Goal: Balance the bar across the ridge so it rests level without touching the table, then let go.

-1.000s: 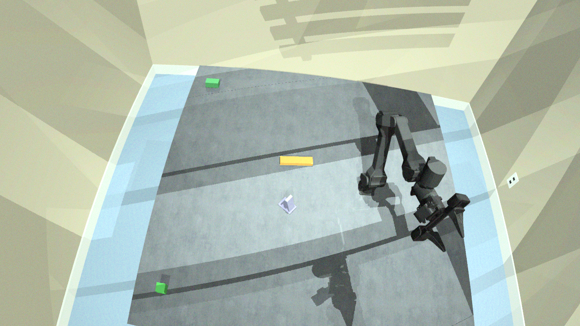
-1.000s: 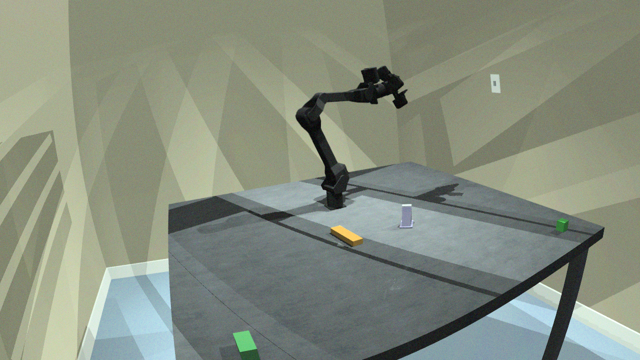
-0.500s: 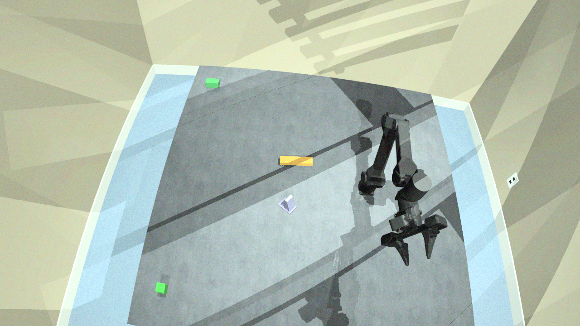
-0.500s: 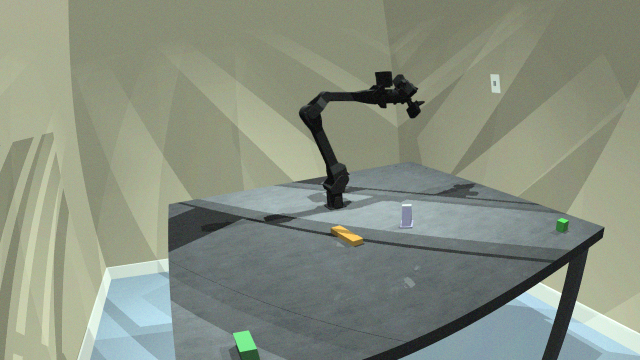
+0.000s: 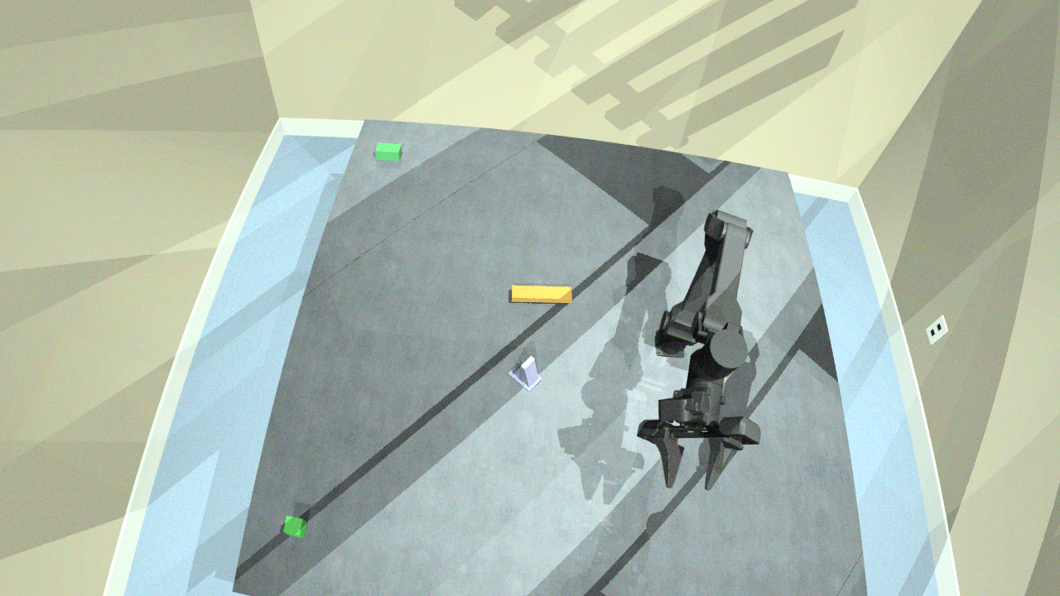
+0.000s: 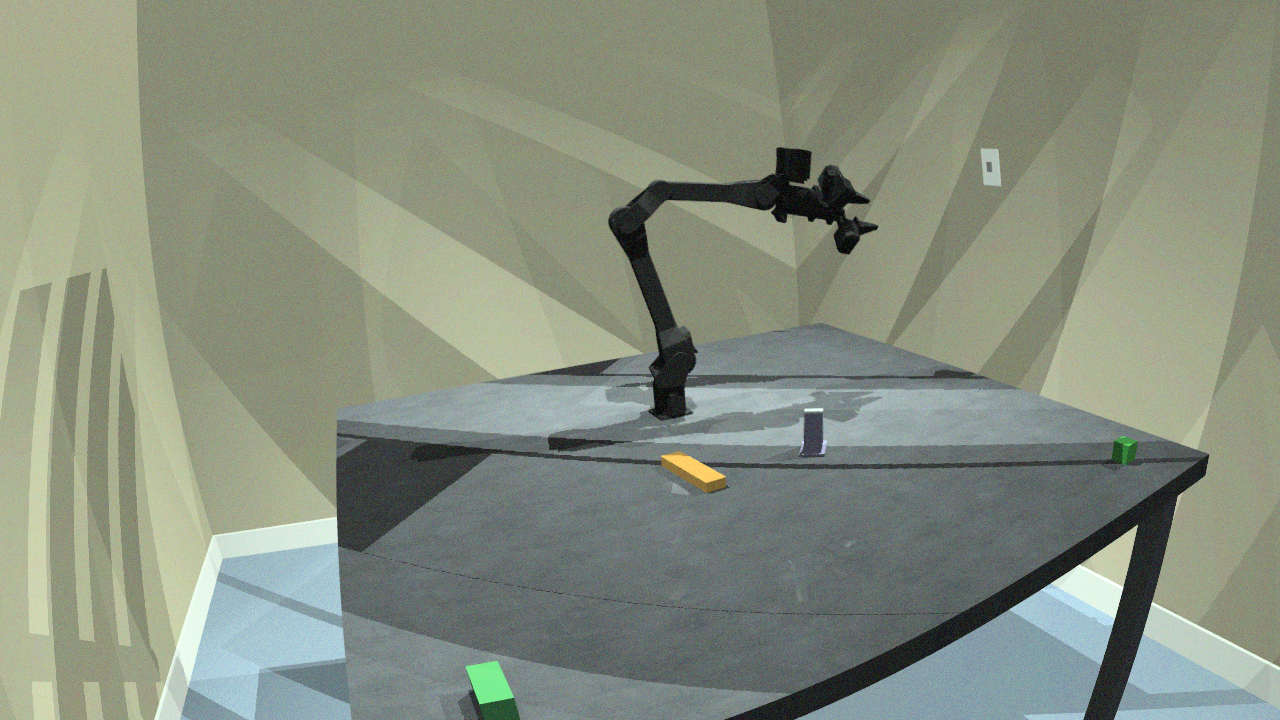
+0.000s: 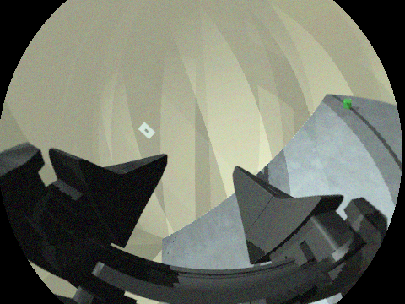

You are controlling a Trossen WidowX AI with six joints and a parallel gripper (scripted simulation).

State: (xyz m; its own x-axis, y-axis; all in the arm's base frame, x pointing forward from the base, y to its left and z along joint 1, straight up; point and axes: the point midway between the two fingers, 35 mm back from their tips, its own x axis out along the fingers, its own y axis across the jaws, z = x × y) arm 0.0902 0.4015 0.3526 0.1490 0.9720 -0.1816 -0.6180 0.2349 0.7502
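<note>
The bar is 53 cm to the right of my gripper tip, 34 cm below it and 20 cm ahead of it.
</note>
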